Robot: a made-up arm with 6 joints.
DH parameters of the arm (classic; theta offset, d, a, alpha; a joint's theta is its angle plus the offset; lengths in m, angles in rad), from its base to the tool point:
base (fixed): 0 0.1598 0 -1.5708
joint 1: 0 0.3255 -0.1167 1.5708
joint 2: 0 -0.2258 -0.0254 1.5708
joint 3: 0 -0.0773 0.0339 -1.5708
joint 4: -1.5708 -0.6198 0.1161 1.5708
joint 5: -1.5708 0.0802 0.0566 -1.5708
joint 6: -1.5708 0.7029 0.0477 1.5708
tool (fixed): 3.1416 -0.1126 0 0
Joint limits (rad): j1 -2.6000..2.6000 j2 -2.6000..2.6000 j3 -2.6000..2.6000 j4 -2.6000..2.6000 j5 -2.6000..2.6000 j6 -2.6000..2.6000
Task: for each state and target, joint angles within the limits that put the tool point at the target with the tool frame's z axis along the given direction. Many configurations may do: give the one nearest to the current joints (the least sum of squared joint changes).
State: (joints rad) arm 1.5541 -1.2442 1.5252 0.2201 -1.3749 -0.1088
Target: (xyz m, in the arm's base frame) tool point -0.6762 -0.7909 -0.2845 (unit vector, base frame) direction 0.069 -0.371 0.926
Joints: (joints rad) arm 1.3502 -1.3399 1.2469 0.2421 -1.6347 -0.0696
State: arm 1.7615 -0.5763 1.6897 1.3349 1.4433 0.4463
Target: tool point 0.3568 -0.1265 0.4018 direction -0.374 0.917 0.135
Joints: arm 1.9596 -0.7035 1.6944 0.8459 0.8507 -0.3235
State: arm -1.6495 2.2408 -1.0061 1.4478 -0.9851 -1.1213
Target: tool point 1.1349 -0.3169 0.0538 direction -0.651 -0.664 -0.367
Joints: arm -1.2291 2.5495 -1.5101 2.0933 -0.1017 -1.4428
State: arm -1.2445 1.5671 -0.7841 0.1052 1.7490 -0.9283
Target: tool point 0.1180 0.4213 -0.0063 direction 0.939 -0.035 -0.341
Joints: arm -1.8397 1.2051 -1.6252 -0.1256 1.8721 -0.8545
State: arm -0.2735 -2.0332 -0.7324 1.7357 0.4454 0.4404
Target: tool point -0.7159 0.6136 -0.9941 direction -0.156 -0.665 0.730
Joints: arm 0.2069 -1.8839 -0.8470 1.0691 -0.0132 0.0877
